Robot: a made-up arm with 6 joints.
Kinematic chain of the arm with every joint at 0, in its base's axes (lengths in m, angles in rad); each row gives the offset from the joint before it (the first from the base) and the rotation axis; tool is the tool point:
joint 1: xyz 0 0 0.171 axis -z
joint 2: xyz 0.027 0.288 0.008 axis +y
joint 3: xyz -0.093 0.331 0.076 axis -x
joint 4: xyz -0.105 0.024 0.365 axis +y
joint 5: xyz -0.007 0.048 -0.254 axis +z
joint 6: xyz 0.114 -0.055 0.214 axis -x
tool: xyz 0 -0.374 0.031
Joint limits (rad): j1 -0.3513..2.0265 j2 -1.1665..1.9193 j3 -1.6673..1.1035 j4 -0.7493..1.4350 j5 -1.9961..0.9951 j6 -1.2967..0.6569
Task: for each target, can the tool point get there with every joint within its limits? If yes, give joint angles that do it. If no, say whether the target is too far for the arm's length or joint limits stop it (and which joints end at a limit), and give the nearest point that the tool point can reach.
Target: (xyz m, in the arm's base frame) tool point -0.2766 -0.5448 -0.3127
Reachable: no: joint limits stop it (at a limit: joint 1, joint 2, joint 4, joint 5) | nearest point -0.0916 -0.5318 -0.0892 | short by 0.290 m
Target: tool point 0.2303 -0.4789 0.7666
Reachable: yes | joints 1.6435 1.5126 -0.4171 0.5324 -1.2661 -0.1545
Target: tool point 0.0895 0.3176 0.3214
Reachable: yes | joints 0.6539 -0.1702 -0.0861 -0.0744 -0.1368 -0.6888
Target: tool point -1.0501 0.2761 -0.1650
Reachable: no: joint limits stop it (at a limit: joint 1, joint 2) | nearest point -0.9896 0.2982 -0.1141 | short by 0.082 m
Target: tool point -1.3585 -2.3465 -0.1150
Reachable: no: too far | nearest point -0.0754 -1.0022 0.1831 | short by 1.882 m
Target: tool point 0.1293 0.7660 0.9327
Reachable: yes | joints 0.4168 0.3263 0.7296 0.8806 -0.9113 -0.2423
